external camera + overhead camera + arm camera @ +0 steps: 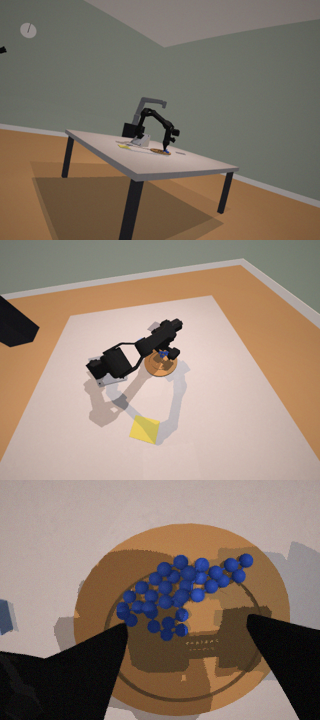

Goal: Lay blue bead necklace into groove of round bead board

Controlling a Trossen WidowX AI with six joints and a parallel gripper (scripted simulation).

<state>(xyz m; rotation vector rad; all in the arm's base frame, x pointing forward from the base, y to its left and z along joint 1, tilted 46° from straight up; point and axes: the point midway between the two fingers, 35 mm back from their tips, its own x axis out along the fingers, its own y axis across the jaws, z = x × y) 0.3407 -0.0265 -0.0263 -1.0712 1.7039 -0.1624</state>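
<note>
Right now my gripper tip is 30 mm past the round bead board, 20 mm to the left of it and 20 mm above it. The rest, counted from my gripper tip: yellow square patch 190 mm behind, 340 mm to the right, 30 mm below; flat grey tile 10 mm ahead, 290 mm to the left, 30 mm below; light blue cube 120 mm behind, 180 mm to the left, 20 mm below.
</note>
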